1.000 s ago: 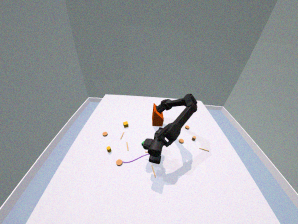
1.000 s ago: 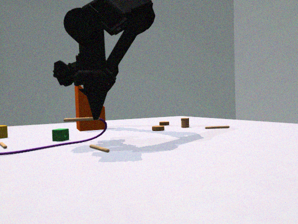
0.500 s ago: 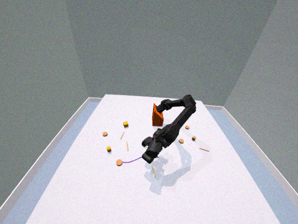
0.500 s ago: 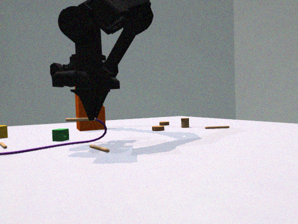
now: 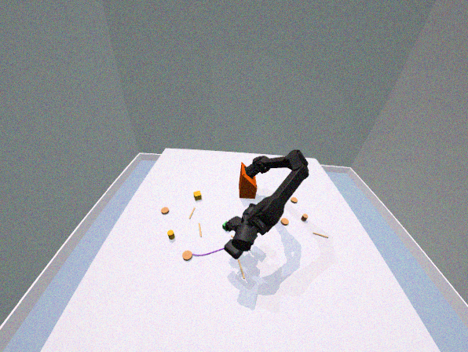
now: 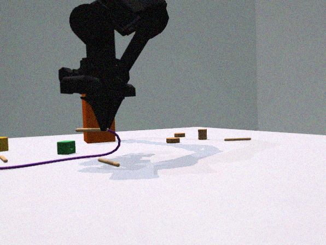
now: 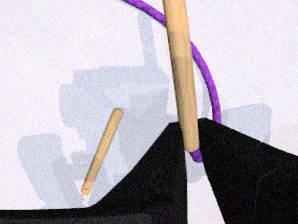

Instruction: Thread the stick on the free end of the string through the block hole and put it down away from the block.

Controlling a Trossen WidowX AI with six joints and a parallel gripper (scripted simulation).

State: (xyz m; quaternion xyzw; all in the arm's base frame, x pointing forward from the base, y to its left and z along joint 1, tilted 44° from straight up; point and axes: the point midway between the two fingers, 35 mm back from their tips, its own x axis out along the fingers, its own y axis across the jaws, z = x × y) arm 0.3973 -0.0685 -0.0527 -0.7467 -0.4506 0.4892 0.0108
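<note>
My gripper tip is 13 cm past the green block, 6 cm to the left of it and 4 cm above it. Round my gripper tip: thin wooden stick 1 cm to the right, 1 cm behind; loose stick 8 cm ahead, 5 cm below, 1 cm to the right; round wooden button 23 cm to the right, 5 cm below.
</note>
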